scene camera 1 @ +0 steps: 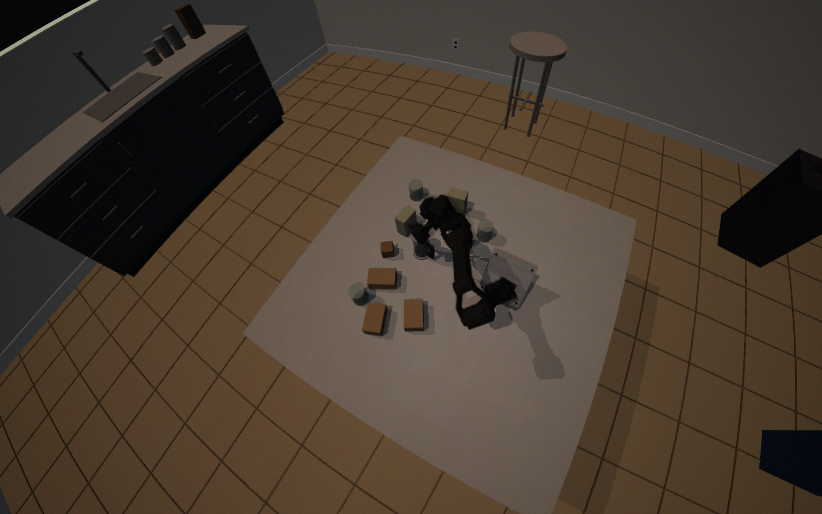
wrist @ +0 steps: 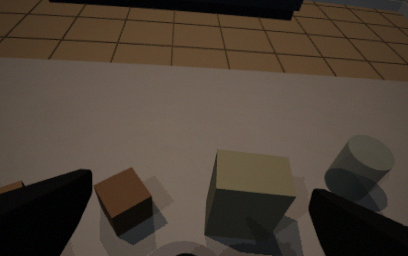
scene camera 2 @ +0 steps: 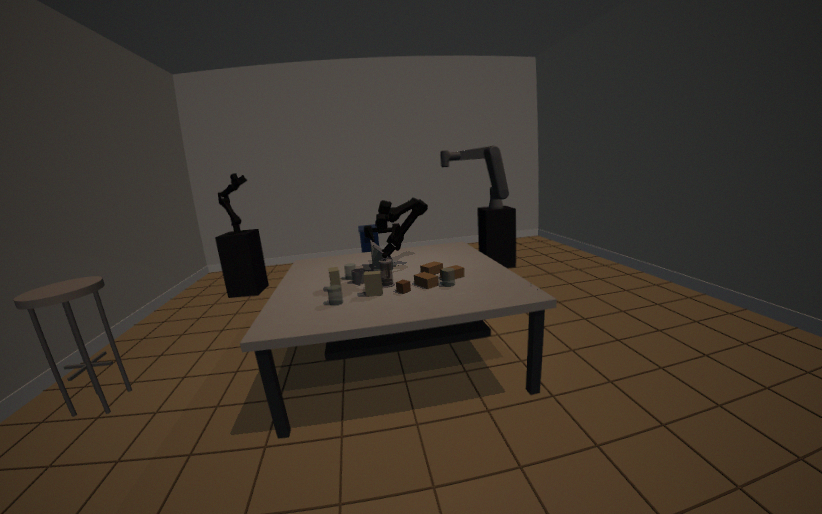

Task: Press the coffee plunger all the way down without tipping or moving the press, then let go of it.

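Observation:
My gripper is open and it holds nothing, and you can see my gripper in the wrist view too. There's a small brown cube here as well.

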